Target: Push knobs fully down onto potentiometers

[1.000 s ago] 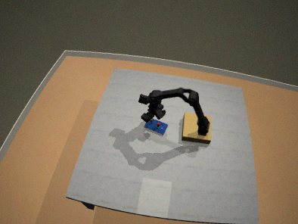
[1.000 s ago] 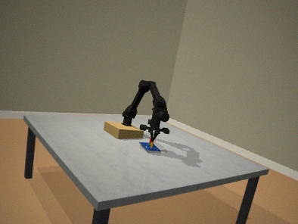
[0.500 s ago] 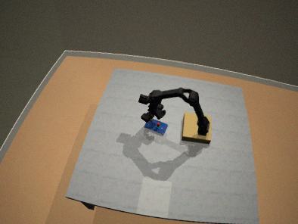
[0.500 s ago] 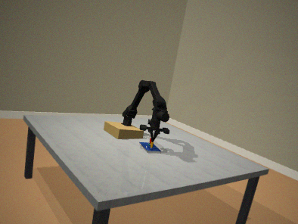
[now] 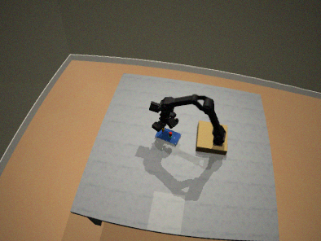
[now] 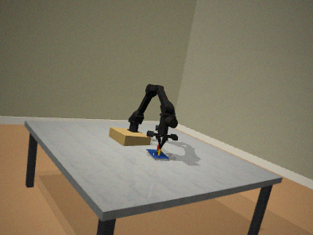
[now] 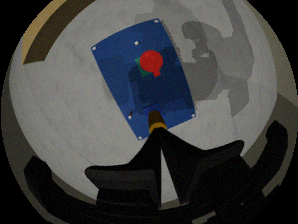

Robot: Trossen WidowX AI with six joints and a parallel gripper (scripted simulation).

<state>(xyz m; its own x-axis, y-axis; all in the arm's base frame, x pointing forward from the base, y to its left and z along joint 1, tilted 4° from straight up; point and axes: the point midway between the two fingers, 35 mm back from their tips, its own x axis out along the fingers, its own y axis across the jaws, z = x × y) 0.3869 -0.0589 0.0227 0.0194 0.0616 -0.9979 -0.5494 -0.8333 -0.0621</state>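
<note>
The yellow knob lies 10 mm below my gripper tip. From my gripper tip the other things lie so: red knob: 50 mm behind, 40 mm to the left, 10 mm below.
</note>
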